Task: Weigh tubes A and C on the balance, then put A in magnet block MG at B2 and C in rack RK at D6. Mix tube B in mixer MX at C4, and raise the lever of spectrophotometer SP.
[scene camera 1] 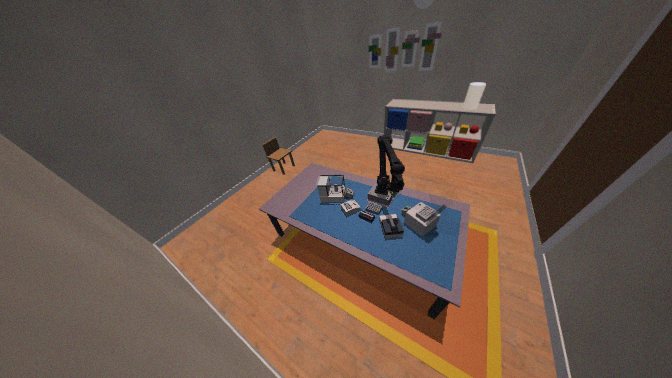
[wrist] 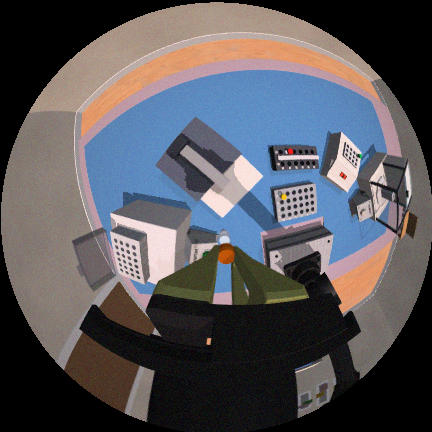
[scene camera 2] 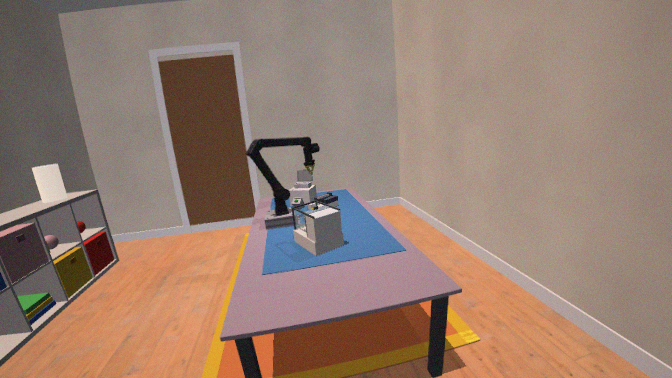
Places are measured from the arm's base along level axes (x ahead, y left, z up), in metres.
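Pixels of known places: gripper, fingertip midpoint: (scene camera 1: 393, 196) (wrist: 224, 251) (scene camera 2: 311, 174); arm's base, origin of the base link: (scene camera 1: 381, 191) (wrist: 302, 267) (scene camera 2: 281, 212).
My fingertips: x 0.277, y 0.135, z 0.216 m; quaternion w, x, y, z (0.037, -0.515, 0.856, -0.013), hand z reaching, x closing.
Ahead of a thing's pixels: the offset from my fingertips to its top centre. "spot": to the spot under its first point.
My gripper (scene camera 1: 394, 194) (scene camera 2: 310, 173) (wrist: 224, 251) is shut on an orange-capped tube @(dx +0.005, dy -0.001, dz +0.015 m) (wrist: 226, 256), high above the mat; its letter does not show. The balance @(dx -0.160, dy -0.570, dz -0.062 m) (scene camera 1: 324, 187) (scene camera 2: 327, 230) (wrist: 372, 167) has a glass-walled chamber. A dark block with a white strip @(dx +0.027, dy -0.202, dz -0.237 m) (wrist: 298, 157) holds a red-capped tube @(dx +0.048, dy -0.178, dz -0.228 m) (wrist: 290, 151). A grey holed rack @(dx -0.086, dy -0.166, dz -0.255 m) (scene camera 1: 374, 207) holds a yellow-capped tube @(dx -0.050, dy -0.124, dz -0.230 m) (wrist: 284, 196). A small white holed device @(dx -0.025, dy -0.370, dz -0.215 m) (scene camera 1: 350, 207) (wrist: 333, 167) has a green-capped tube @(dx -0.010, dy -0.417, dz -0.197 m) (wrist: 359, 156) at its edge. A dark-topped device @(dx +0.074, dy +0.013, dz -0.183 m) (scene camera 1: 391, 227) (wrist: 200, 130) carries a long grey bar @(dx +0.080, dy +0.016, dz -0.187 m) (wrist: 205, 167). Device labels are unreadable.
A large white box @(dx -0.057, dy +0.201, dz -0.115 m) (scene camera 1: 420, 220) (wrist: 150, 215) bears a holed block @(spot: dx -0.033, dy +0.283, dz -0.115 m) (wrist: 122, 265) and an open see-through lid @(spot: dx +0.022, dy +0.316, dz -0.075 m) (wrist: 95, 257). A green-button box @(spot: dx -0.100, dy +0.114, dz -0.214 m) (wrist: 200, 250) stands beside it. The arm's base (wrist: 272, 255) stands to the right of the gripper in the wrist view.
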